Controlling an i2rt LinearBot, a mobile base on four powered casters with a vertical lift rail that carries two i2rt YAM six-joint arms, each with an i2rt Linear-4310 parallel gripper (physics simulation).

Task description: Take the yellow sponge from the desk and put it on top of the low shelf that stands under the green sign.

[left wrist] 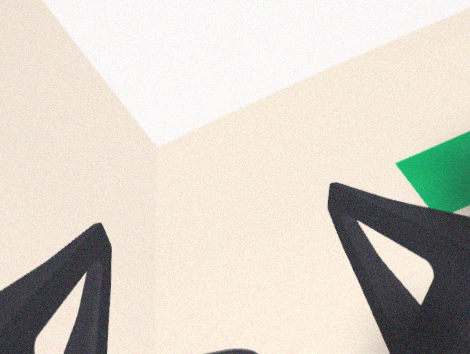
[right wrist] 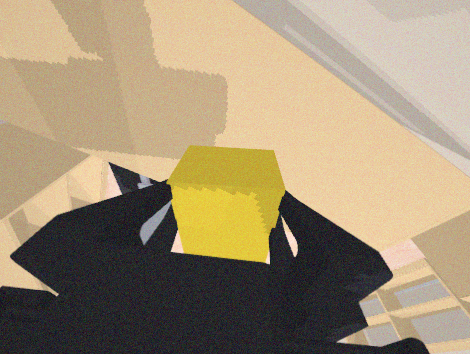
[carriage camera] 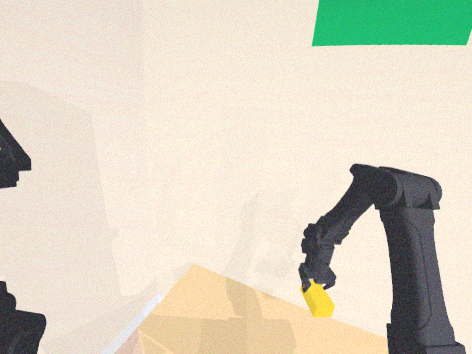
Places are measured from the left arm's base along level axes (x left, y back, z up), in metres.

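Where they show: left gripper, fingertip midpoint: (left wrist: 219, 214); right gripper, fingertip midpoint: (right wrist: 229, 182) (carriage camera: 311, 291).
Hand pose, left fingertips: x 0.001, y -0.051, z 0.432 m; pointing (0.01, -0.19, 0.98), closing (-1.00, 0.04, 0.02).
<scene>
After its pixels a point has its place.
The yellow sponge (carriage camera: 319, 301) @(y -0.254, x -0.617, z -0.080 m) (right wrist: 225, 220) @(y -0.309, x -0.626, z -0.082 m) is held between the fingers of my right gripper (carriage camera: 316, 288) @(y -0.314, x -0.626, z -0.113 m) (right wrist: 229, 182) @(y -0.314, x -0.626, z -0.113 m), which is shut on it. It hangs above the low shelf's tan top (carriage camera: 195, 287) @(y -0.477, x -0.179, z -0.333 m) (right wrist: 300, 150) @(y -0.236, x -0.762, z -0.333 m), apart from it in the views. In the carriage camera it overlaps the top's back edge. The green sign (carriage camera: 392, 22) @(y -0.435, x -0.730, z 0.764 m) (left wrist: 442, 175) @(y -0.485, x -0.606, z 0.811 m) is on the wall at the upper right of the carriage camera. My left gripper (left wrist: 219, 214) @(y -0.051, x 0.001, z 0.432 m) is open and empty, raised toward the wall and ceiling. The desk is not identifiable in these views.
The wall (carriage camera: 200, 125) @(y -0.677, x -0.143, z 0.411 m) stands behind the shelf top. Parts of my left arm (carriage camera: 20, 325) @(y -0.024, x -0.033, z 0.138 m) show at the carriage camera's left edge. My right arm (carriage camera: 412, 260) @(y -0.082, x -0.596, z 0.248 m) stands at its right. Shadows lie across the tan top. Tan frames with openings (right wrist: 455, 302) @(y 1.198, x -2.751, z -0.599 m) show at the right wrist view's lower right.
</scene>
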